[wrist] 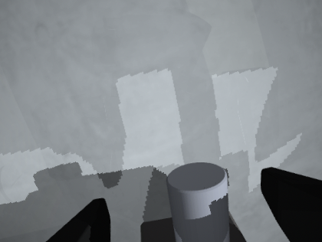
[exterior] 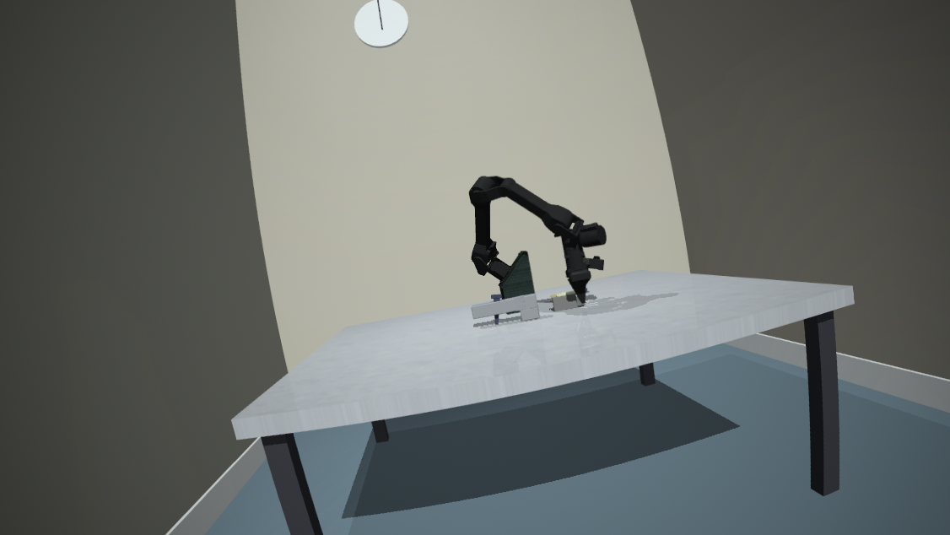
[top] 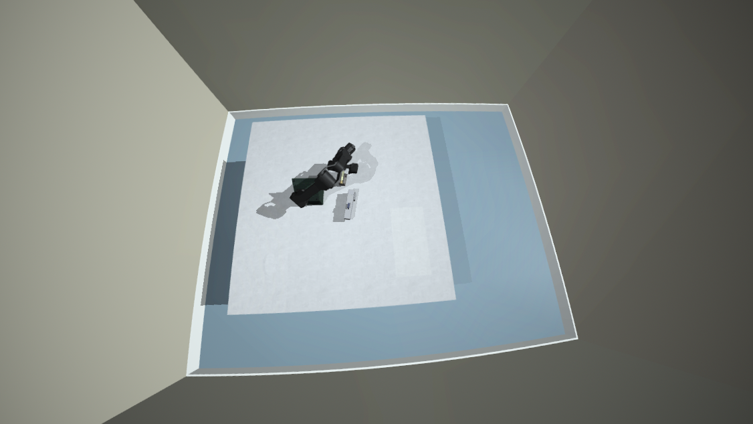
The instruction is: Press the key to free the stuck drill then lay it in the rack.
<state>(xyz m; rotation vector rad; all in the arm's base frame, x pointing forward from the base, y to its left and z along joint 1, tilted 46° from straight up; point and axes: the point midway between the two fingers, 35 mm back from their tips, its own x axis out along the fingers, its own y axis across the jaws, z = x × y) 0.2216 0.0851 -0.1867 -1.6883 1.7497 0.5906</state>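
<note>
Right now the drill is 40 mm to the right of my gripper tip, 30 mm above it and 10 mm behind it. From my gripper tip the other things lie so: grey rack (50 mm to the right, 10 mm behind, 10 mm above); dark blue key (250 mm to the right, 40 mm ahead, 40 mm above); long grey fixture (230 mm to the right, 50 mm ahead, 30 mm above).
</note>
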